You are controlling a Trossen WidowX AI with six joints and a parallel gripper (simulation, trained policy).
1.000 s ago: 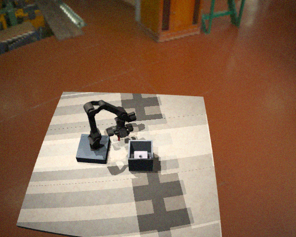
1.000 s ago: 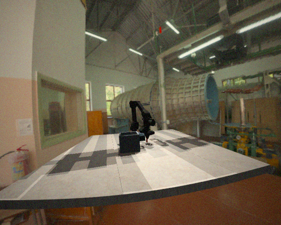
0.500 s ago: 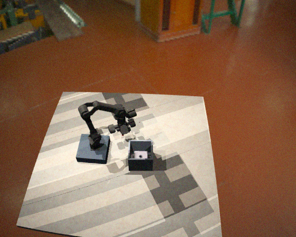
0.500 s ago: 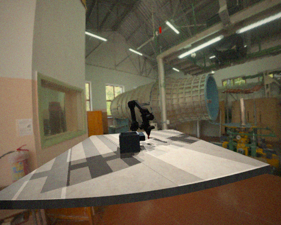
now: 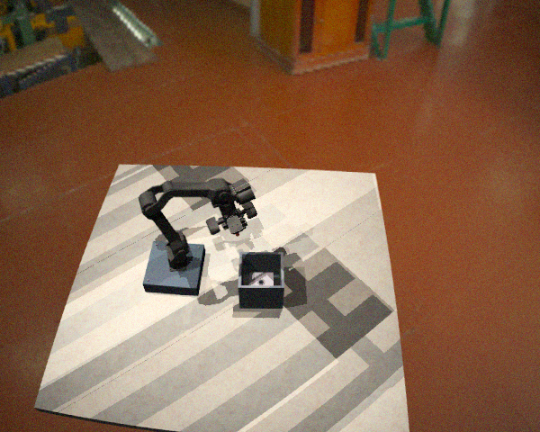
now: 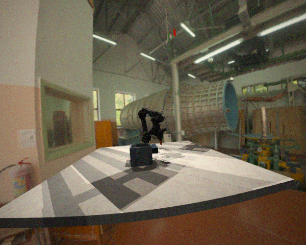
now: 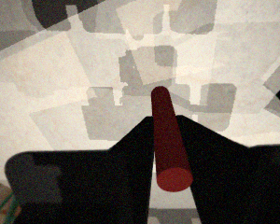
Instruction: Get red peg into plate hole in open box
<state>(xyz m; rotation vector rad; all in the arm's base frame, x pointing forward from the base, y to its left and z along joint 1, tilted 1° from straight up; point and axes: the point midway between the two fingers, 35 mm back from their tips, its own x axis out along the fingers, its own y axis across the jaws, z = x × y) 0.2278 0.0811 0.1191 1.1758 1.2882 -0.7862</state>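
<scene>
My gripper tip is 200 mm to the left of the light plate, 90 mm above it and 80 mm short of it. Round my gripper tip: red peg (10 mm above).
</scene>
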